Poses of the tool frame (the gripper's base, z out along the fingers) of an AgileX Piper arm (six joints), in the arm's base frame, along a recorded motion.
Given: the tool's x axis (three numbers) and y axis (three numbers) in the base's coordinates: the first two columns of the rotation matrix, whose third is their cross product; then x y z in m.
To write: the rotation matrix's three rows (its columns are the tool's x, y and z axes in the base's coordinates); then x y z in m. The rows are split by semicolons. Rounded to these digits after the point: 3 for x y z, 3 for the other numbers.
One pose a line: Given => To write
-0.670 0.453 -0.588 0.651 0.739 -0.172 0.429 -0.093 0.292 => -0.670 0.651 0.357; 0.453 0.739 -0.498; -0.588 -0.172 -0.790; 0.429 -0.093 0.292
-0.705 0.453 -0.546 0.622 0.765 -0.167 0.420 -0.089 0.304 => -0.705 0.622 0.342; 0.453 0.765 -0.457; -0.546 -0.167 -0.821; 0.420 -0.089 0.304
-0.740 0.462 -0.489 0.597 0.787 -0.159 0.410 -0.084 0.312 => -0.740 0.597 0.311; 0.462 0.787 -0.410; -0.489 -0.159 -0.858; 0.410 -0.084 0.312
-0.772 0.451 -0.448 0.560 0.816 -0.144 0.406 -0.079 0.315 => -0.772 0.560 0.301; 0.451 0.816 -0.362; -0.448 -0.144 -0.883; 0.406 -0.079 0.315
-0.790 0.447 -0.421 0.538 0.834 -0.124 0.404 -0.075 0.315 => -0.790 0.538 0.296; 0.447 0.834 -0.324; -0.421 -0.124 -0.899; 0.404 -0.075 0.315
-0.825 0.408 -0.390 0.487 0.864 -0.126 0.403 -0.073 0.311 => -0.825 0.487 0.286; 0.408 0.864 -0.294; -0.390 -0.126 -0.911; 0.403 -0.073 0.311
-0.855 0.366 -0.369 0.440 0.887 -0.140 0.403 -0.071 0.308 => -0.855 0.440 0.276; 0.366 0.887 -0.282; -0.369 -0.140 -0.919; 0.403 -0.071 0.308
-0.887 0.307 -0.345 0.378 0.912 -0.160 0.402 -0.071 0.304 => -0.887 0.378 0.266; 0.307 0.912 -0.272; -0.345 -0.160 -0.925; 0.402 -0.071 0.304
